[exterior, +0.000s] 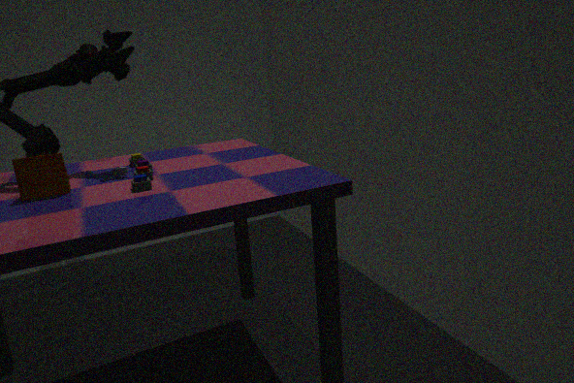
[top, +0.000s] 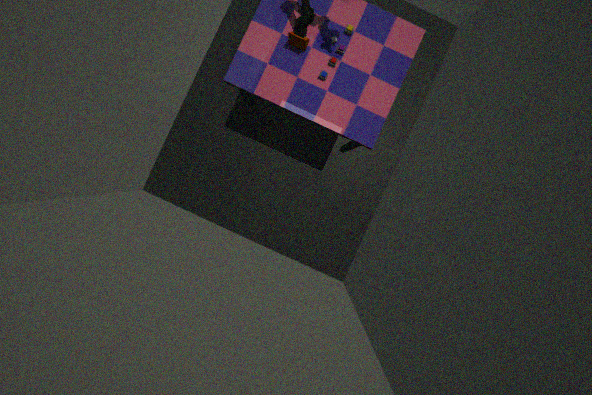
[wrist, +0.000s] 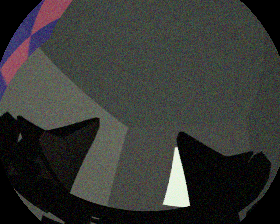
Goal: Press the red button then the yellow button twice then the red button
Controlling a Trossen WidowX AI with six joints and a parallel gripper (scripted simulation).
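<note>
Right now the red button is 390 mm below my gripper tip, 210 mm to the right of it and 60 mm behind it. From my gripper tip the other things lie so: pale block: 420 mm below, 110 mm behind, 70 mm to the right; then purple button: 390 mm below, 110 mm to the right, 40 mm behind; then yellow button: 390 mm below, 40 mm behind, 30 mm to the left.
</note>
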